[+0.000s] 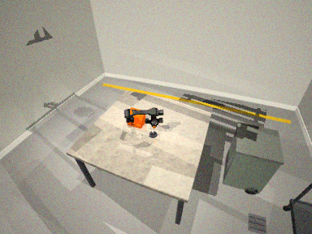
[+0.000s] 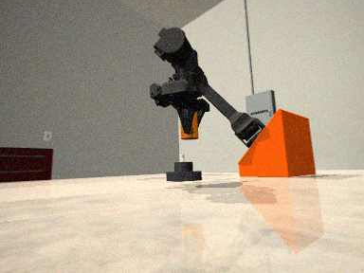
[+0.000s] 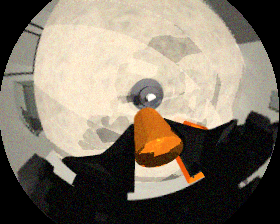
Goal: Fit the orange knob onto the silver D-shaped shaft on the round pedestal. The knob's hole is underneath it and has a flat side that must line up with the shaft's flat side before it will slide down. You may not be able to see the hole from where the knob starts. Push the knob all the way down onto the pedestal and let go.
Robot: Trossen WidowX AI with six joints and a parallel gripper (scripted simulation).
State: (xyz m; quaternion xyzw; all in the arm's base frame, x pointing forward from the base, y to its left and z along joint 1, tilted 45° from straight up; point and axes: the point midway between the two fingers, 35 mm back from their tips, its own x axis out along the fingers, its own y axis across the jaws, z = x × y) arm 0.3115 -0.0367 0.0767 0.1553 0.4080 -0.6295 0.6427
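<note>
The round dark pedestal is 1 cm behind my gripper tip, 3 cm to the right of it and 7 cm below it. From my gripper tip the other things lie so: orange knob 3 cm above.
</note>
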